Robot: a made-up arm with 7 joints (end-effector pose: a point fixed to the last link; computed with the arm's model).
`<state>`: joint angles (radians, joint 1 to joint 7).
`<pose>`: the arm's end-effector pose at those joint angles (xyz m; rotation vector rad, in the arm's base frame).
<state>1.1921 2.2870 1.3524 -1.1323 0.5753 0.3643 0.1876</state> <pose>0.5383 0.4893 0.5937 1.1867 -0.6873 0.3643</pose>
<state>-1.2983 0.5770 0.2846 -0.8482 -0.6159 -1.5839 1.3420</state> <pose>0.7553 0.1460 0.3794 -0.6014 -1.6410 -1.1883</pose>
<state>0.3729 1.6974 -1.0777 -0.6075 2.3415 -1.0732 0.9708</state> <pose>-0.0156 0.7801 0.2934 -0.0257 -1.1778 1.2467</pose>
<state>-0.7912 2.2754 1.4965 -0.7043 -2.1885 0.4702 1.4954</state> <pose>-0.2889 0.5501 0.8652 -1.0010 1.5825 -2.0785</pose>
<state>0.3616 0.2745 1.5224 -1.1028 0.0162 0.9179 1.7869</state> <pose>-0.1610 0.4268 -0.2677 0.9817 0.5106 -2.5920</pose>
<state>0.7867 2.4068 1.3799 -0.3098 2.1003 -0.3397 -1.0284</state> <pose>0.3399 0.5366 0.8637 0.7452 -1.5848 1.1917</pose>
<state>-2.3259 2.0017 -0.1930 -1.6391 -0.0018 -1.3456 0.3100</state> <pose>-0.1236 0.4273 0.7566 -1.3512 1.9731 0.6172</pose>
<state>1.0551 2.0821 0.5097 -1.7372 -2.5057 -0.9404 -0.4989</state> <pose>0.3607 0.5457 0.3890 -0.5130 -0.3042 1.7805</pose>
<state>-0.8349 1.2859 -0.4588 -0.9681 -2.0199 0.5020 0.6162</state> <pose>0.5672 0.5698 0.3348 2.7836 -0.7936 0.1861</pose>
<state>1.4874 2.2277 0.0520 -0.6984 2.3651 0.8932 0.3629</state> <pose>0.2607 0.7732 0.3975 0.3758 0.7828 1.7747</pose>
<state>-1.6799 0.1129 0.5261 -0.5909 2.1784 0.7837 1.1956</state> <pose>0.7495 -0.2091 0.5342 -2.3324 1.8099 -0.6071</pose>
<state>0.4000 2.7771 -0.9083 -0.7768 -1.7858 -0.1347 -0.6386</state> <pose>0.2884 0.4743 0.9638 -0.2560 -1.2395 1.5137</pose>
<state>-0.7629 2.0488 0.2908 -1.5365 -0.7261 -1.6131 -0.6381</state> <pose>0.1554 0.4651 0.7841 -1.6778 1.0093 1.3612</pose>
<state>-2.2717 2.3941 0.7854 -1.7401 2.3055 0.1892 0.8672</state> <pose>-0.4745 0.3425 0.3679 -0.5275 -1.9709 -1.8301</pose>
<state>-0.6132 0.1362 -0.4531 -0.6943 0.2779 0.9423 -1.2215</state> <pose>0.5594 -0.1293 -0.2683 1.0541 0.2772 -1.0308</pose>
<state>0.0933 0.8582 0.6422 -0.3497 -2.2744 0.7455 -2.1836</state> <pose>-0.0135 0.6602 -0.1802 -0.5604 -1.3239 1.6857</pose>
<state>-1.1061 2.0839 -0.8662 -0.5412 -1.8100 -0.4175 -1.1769</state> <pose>-0.0040 0.7644 0.6544 -1.5885 -1.3429 1.5598</pose>
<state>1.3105 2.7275 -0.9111 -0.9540 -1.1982 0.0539 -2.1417</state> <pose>0.4502 0.6597 0.5883 1.1651 0.1660 1.1930</pose>
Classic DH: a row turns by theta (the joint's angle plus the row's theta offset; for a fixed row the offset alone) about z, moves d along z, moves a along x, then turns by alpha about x. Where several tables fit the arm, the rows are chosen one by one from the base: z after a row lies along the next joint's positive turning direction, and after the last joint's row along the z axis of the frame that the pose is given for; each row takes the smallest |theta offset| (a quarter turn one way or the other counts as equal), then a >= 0, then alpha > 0; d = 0 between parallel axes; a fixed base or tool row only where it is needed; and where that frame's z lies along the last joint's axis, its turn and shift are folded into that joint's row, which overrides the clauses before.
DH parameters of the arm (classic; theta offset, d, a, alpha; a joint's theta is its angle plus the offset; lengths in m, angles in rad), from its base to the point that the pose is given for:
base (fixed): 0 0.3318 0.0216 -1.2217
joint 1: -1.5708 0.0072 0.0172 -1.5708
joint 2: 1.2217 0.0023 0.0182 1.5708
joint 3: 1.5708 -0.5 0.0239 -1.5708
joint 4: 0 -0.0261 -0.0611 1.5708
joint 5: 0 -0.2925 -0.0211 -1.5708
joint 6: 0 -0.0421 0.0261 1.5708
joint 7: 1.5264 -0.0314 0.0127 0.9439
tool (fixed): -1.1493 0.0073 0 0

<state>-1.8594 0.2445 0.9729 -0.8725 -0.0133 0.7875 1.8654</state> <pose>0.7086 -0.0910 0.7089 -2.4730 0.2781 0.5208</pose>
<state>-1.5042 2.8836 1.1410 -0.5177 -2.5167 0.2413 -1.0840</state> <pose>-0.7185 0.3615 0.5633 0.9142 2.4423 1.5702</pose>
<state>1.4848 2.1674 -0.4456 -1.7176 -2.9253 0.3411 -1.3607</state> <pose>0.0429 0.6402 0.2065 0.1337 1.3195 0.6372</pose>
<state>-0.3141 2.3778 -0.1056 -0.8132 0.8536 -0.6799 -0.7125</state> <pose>0.1492 0.5252 0.8653 2.3493 -1.3630 0.1906</pose>
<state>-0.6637 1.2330 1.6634 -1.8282 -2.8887 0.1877 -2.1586</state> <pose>0.0000 0.5888 0.4791 -0.4163 -2.9618 0.2793</pose>
